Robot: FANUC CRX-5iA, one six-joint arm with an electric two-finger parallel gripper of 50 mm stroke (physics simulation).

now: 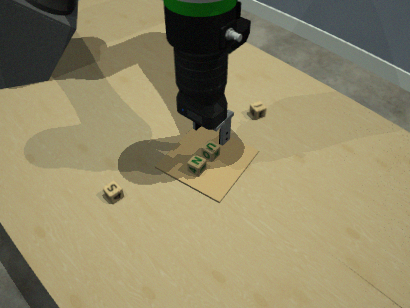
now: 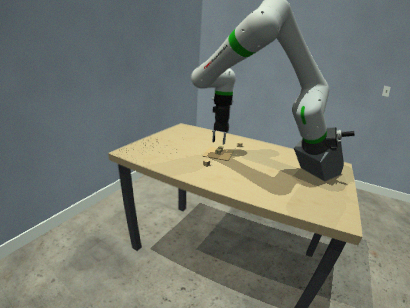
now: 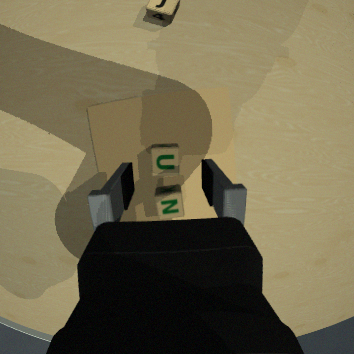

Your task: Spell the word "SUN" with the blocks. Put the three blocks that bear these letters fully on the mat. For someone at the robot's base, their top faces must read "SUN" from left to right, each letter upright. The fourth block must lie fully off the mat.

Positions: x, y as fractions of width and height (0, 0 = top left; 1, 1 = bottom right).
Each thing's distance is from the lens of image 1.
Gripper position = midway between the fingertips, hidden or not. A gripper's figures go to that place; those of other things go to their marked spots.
gripper (image 1: 0.52, 0.43): 67 cm
thin wooden mat (image 1: 0.54, 0.57): 69 cm
